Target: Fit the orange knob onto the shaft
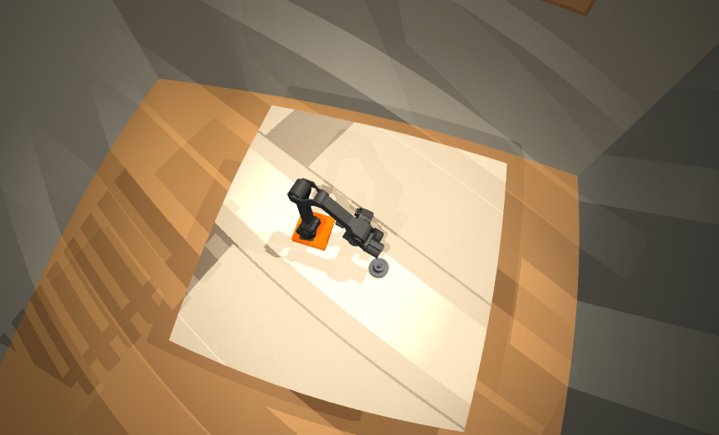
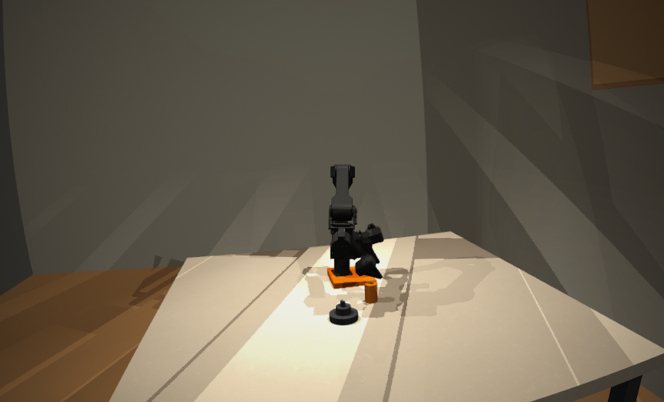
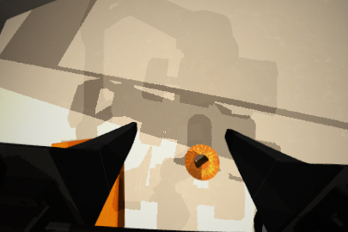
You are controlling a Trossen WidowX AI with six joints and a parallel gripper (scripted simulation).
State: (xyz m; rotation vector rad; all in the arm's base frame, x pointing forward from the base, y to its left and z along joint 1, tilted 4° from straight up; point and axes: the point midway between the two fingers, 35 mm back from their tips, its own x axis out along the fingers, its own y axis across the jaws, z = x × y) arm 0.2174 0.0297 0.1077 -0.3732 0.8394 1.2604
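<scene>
Right now the orange knob is 6 cm below my gripper tip, 4 cm to the right of it and 1 cm ahead of it. From my gripper tip the other things lie so: dark round pedestal 16 cm to the right, 10 cm ahead, 6 cm below.
</scene>
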